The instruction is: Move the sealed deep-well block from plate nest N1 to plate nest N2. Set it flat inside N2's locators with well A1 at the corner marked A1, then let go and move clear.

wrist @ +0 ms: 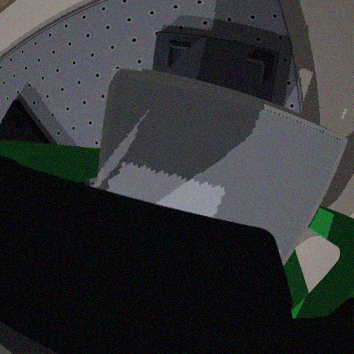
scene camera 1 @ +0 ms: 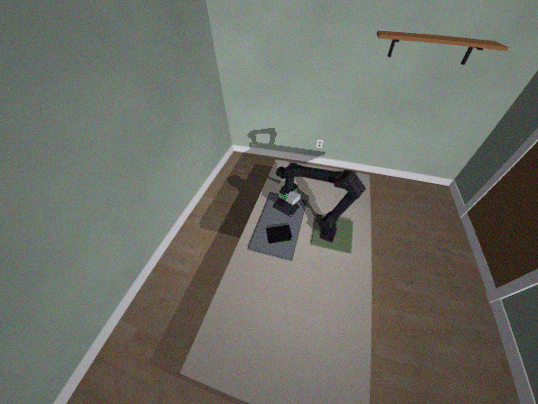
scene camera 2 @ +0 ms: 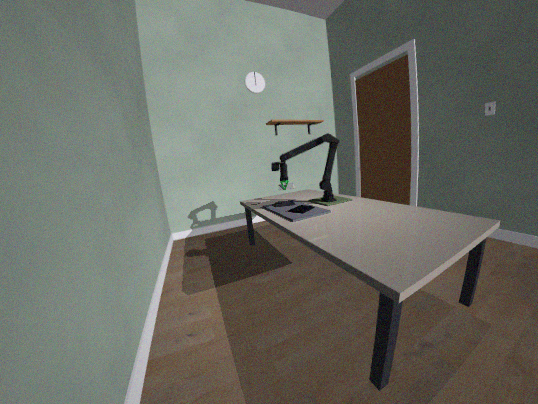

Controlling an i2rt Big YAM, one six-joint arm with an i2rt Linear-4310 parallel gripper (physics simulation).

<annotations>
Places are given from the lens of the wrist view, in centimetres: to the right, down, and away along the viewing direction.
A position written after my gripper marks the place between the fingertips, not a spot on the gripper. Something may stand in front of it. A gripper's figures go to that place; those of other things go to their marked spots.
my gripper (wrist: 202, 181): 1, 0, 12
block (wrist: 167, 139): 0, -1, 7
dark nest (wrist: 250, 69): 7, -10, 20
The marked spots on the dark nest and the block are 17 cm apart.
</annotations>
